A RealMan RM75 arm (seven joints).
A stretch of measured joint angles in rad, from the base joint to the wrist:
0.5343 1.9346 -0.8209 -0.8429 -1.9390 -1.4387 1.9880
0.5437 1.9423 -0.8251 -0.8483 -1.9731 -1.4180 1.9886
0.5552 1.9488 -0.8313 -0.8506 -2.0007 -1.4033 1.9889
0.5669 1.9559 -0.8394 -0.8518 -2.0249 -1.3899 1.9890
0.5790 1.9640 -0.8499 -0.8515 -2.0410 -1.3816 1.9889
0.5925 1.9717 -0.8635 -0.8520 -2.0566 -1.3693 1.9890
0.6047 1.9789 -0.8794 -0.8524 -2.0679 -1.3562 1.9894
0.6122 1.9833 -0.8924 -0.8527 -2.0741 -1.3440 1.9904
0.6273 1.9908 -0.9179 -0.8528 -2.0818 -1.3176 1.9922
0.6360 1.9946 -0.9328 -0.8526 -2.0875 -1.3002 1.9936
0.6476 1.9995 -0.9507 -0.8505 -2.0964 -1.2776 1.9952
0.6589 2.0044 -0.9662 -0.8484 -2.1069 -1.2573 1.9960
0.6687 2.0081 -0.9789 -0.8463 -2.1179 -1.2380 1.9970
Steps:
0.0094 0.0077 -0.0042 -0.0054 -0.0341 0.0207 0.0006
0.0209 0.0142 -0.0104 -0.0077 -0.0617 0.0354 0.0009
0.0326 0.0213 -0.0185 -0.0089 -0.0859 0.0488 0.0010
0.0447 0.0294 -0.0290 -0.0086 -0.1020 0.0571 0.0009
0.0582 0.0371 -0.0426 -0.0091 -0.1176 0.0694 0.0010
0.0704 0.0443 -0.0585 -0.0095 -0.1289 0.0825 0.0014
0.0779 0.0487 -0.0715 -0.0098 -0.1351 0.0947 0.0024
0.0930 0.0562 -0.0970 -0.0099 -0.1428 0.1211 0.0042
0.1017 0.0600 -0.1119 -0.0097 -0.1485 0.1385 0.0056
0.1133 0.0649 -0.1298 -0.0076 -0.1574 0.1611 0.0072
0.1246 0.0698 -0.1453 -0.0055 -0.1679 0.1814 0.0080
0.1344 0.0735 -0.1580 -0.0034 -0.1789 0.2007 0.0090

